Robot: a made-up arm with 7 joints.
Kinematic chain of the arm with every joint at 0, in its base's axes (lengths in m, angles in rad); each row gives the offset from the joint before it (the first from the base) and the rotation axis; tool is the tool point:
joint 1: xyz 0 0 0.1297 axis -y
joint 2: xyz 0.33 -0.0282 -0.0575 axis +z
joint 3: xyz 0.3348 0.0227 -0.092 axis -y
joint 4: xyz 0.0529 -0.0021 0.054 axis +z
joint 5: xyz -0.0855 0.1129 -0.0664 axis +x
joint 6: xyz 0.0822 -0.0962 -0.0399 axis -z
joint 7: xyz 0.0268 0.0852 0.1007 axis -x
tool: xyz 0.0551 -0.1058 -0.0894
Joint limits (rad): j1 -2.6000..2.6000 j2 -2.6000..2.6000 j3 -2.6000..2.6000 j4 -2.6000..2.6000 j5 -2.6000..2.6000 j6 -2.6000..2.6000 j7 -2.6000..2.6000
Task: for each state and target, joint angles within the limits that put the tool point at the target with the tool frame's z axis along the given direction. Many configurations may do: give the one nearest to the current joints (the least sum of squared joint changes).
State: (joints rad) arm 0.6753 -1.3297 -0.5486 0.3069 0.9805 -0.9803 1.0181
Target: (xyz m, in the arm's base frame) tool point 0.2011 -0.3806 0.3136 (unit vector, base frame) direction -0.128 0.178 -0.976
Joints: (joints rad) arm 1.3942 -2.0914 -0.6976 1.0591 1.1968 -1.7047 0.7574
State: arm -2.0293 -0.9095 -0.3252 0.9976 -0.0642 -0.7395 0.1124
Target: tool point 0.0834 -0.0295 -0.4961 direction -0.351 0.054 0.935
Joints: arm -1.3455 -0.4558 0.2659 1.3830 -0.6844 -0.7683 0.9161
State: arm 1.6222 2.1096 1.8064 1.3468 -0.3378 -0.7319 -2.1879
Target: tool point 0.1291 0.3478 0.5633 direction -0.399 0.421 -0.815
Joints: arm 2.1424 1.8379 2.1398 1.4486 0.0230 -0.8406 -2.6000
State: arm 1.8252 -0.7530 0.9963 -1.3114 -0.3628 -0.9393 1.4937
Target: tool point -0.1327 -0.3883 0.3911 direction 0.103 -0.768 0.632
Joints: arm 1.5424 -1.8165 0.8965 -1.4241 -0.5351 -0.8794 1.8031
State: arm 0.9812 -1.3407 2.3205 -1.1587 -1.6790 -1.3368 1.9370
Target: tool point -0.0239 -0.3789 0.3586 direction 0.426 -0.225 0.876
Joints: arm 0.9057 -1.7239 1.7528 -2.0617 -2.0907 -1.3189 1.7711
